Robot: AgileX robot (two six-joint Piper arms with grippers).
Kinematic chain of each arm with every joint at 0, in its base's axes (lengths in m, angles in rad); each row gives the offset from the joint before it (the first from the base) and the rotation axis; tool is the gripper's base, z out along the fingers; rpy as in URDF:
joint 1: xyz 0 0 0.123 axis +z
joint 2: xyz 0 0 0 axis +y
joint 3: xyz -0.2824 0 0.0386 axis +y
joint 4: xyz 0.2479 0 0.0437 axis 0.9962 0 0.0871
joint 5: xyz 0 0 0 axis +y
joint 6: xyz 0.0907 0 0.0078 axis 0.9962 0 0.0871
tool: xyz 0 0 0 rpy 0 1.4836 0
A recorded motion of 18 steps. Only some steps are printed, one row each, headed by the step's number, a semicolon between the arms.
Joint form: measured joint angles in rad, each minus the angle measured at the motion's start. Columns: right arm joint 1, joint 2, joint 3, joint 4, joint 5, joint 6; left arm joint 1, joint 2, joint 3, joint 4, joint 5, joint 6.
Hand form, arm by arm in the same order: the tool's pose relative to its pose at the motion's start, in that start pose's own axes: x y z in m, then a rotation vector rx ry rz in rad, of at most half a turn. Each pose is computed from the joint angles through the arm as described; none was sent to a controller.
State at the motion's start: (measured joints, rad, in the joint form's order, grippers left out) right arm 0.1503 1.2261 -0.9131 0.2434 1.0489 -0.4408; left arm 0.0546 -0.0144 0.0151 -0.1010 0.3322 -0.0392
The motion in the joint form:
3: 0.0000 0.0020 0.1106 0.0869 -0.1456 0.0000; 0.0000 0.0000 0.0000 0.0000 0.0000 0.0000
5: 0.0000 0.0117 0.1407 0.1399 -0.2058 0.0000; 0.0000 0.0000 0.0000 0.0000 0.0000 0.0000
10: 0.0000 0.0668 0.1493 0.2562 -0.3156 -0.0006; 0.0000 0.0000 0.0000 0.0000 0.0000 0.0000
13: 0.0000 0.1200 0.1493 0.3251 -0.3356 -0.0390; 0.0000 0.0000 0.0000 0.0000 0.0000 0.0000
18: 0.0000 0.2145 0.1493 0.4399 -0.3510 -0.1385; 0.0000 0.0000 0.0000 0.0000 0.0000 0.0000
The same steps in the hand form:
3: 0.0088 0.0020 0.0241 -0.0329 -0.0569 0.0750; 0.0000 0.0000 0.0000 0.0000 0.0000 0.0000
5: 0.0087 0.0025 0.0323 -0.0518 -0.0911 0.1197; 0.0000 0.0000 0.0000 0.0000 0.0000 0.0000
10: -0.0032 -0.0004 0.0460 -0.0869 -0.1647 0.2207; 0.0000 0.0000 0.0000 0.0000 0.0000 0.0000
13: -0.0080 -0.0018 0.0588 -0.1247 -0.1554 0.2485; 0.0000 0.0000 0.0000 0.0000 0.0000 0.0000
18: -0.0136 -0.0036 0.0820 -0.1894 -0.1249 0.2653; 0.0000 0.0000 0.0000 0.0000 0.0000 0.0000

